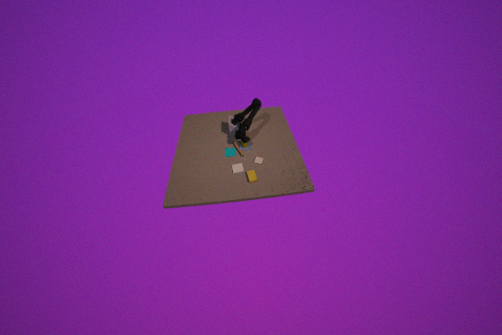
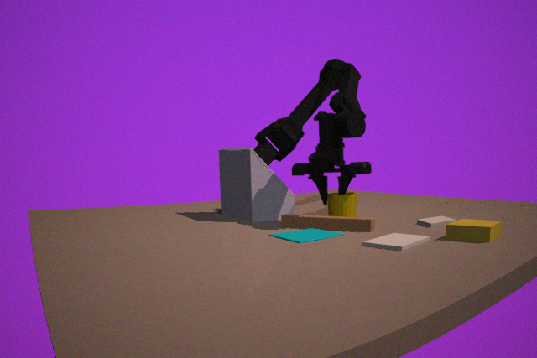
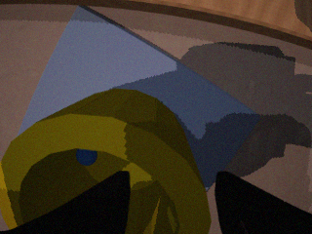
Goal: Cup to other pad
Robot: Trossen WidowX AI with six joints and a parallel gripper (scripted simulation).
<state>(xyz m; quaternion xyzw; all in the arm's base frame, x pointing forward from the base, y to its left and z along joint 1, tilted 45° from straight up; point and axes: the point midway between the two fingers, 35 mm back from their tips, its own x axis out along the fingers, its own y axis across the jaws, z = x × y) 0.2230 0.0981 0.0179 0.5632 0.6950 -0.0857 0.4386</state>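
The blue marble is 40 mm ahead of my gripper tip, 30 mm below it and 20 mm to the left of it. Also, from my gripper tip: pale blue pad (50 mm below, 20 mm to the left, 20 mm ahead); wooden bar (60 mm to the right, 60 mm ahead, 40 mm below); yellow cup (20 mm ahead, 10 mm to the left, 10 mm below).
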